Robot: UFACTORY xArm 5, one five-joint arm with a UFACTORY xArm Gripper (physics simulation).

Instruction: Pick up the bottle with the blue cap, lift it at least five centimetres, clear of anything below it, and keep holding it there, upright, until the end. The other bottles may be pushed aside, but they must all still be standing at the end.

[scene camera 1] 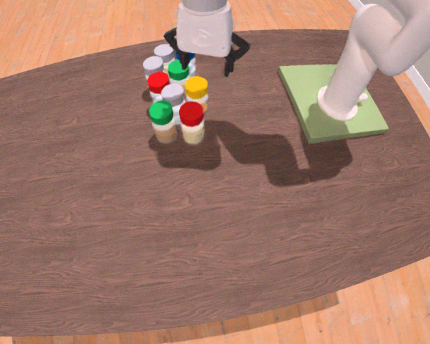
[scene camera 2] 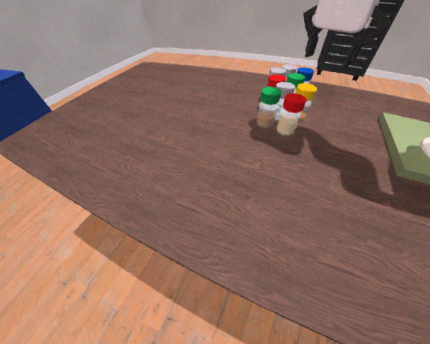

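Pixels of known places: gripper, between the fingertips: (scene camera 1: 206, 69) (scene camera 2: 326, 60); arm's base, origin of its link: (scene camera 1: 336, 103).
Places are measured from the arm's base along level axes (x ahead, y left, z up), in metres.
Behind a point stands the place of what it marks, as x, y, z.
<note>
The blue-capped bottle (scene camera 1: 191, 57) @(0.372, -0.215, 0.062) (scene camera 2: 305, 74) @(0.386, -0.212, 0.074) stands upright at the back right of a tight group of bottles, partly hidden by a gripper finger in scene camera 1 and by nearer bottles in scene camera 2. My gripper (scene camera 1: 206, 69) @(0.374, -0.050, 0.164) (scene camera 2: 331, 56) @(0.374, -0.050, 0.164) is open and empty, pointing down. It hangs above cap height, to the right of the blue cap in both views; its left finger overlaps that cap in scene camera 1. A green-capped bottle (scene camera 1: 178, 70) @(0.420, -0.154, 0.080) (scene camera 2: 296, 80) @(0.417, -0.143, 0.077) stands just in front of the blue one, and a grey-capped bottle (scene camera 1: 163, 52) @(0.444, -0.242, 0.080) (scene camera 2: 289, 68) @(0.441, -0.237, 0.080) stands to its left.
Nearer in the group stand a yellow-capped bottle (scene camera 1: 196, 87) @(0.392, -0.081, 0.080) (scene camera 2: 306, 91) @(0.391, -0.066, 0.078), a red-capped bottle (scene camera 1: 191, 113) @(0.422, -0.006, 0.080) (scene camera 2: 294, 102) @(0.425, 0.011, 0.080) and a green-capped bottle (scene camera 1: 161, 112) @(0.486, -0.031, 0.080) (scene camera 2: 270, 95) @(0.487, -0.014, 0.078), among others, all upright. The arm's base stands on a green board (scene camera 1: 300, 107) @(0.122, -0.011, 0.000) (scene camera 2: 395, 145) @(0.128, -0.003, -0.003) at the right.
</note>
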